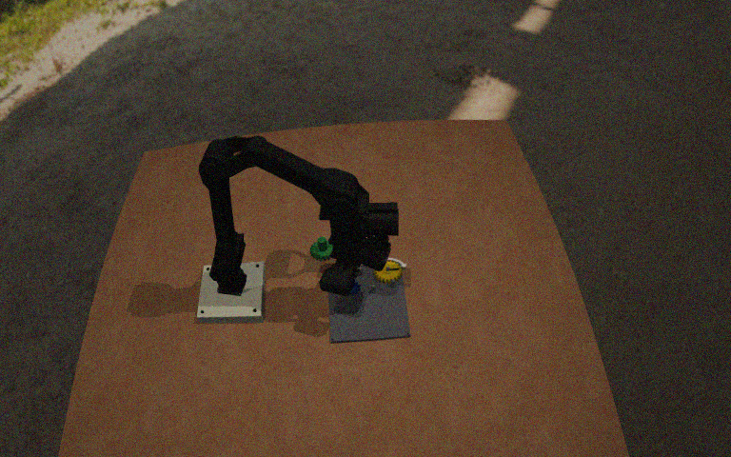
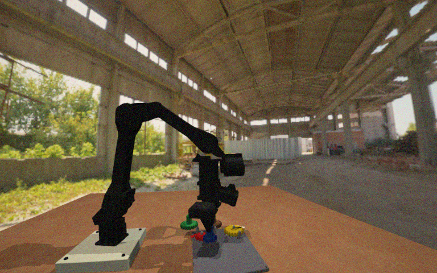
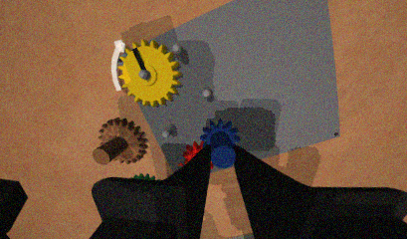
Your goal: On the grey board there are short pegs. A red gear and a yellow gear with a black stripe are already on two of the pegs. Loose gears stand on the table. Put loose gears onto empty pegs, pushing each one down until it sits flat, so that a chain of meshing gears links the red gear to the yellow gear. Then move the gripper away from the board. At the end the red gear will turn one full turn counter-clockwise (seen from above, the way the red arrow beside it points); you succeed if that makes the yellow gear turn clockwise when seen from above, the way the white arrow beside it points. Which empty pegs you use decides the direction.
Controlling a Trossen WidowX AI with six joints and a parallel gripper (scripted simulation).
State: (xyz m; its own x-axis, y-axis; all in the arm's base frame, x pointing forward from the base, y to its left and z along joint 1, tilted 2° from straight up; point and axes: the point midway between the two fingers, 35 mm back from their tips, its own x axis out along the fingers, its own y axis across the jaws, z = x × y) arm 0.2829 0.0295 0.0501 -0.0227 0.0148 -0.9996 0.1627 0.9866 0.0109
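The blue gear lies 10 mm below my gripper tip. From my gripper tip the other things lie so: red gear: 30 mm to the left, 30 mm below, 30 mm behind; then yellow gear: 70 mm ahead, 60 mm to the left, 30 mm below; then red arrow: 50 mm behind, 40 mm to the left, 40 mm below.
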